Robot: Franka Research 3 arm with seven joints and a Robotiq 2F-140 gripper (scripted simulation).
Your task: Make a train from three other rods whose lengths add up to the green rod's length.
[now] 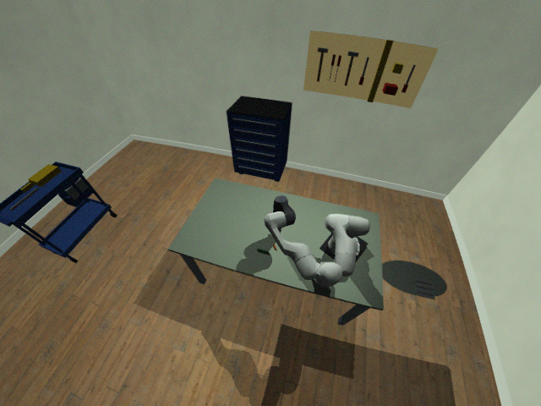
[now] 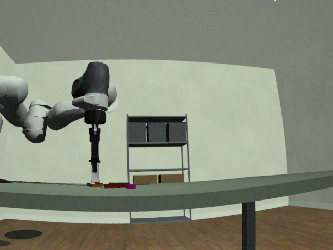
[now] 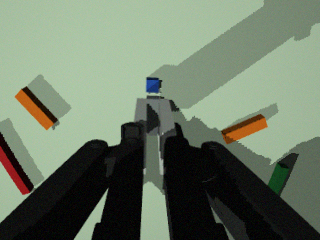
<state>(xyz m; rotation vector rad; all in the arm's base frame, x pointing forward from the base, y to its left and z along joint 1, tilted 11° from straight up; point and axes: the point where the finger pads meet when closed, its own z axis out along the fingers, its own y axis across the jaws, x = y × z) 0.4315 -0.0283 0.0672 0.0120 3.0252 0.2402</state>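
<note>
Right now my hand is 30 mm above the grey rod. The rest, counted from my hand: green rod 90 mm ahead, 130 mm to the left, 40 mm below; then red rod 60 mm ahead, 140 mm to the right, 40 mm below; then blue rod 20 mm behind, 40 mm below.
</note>
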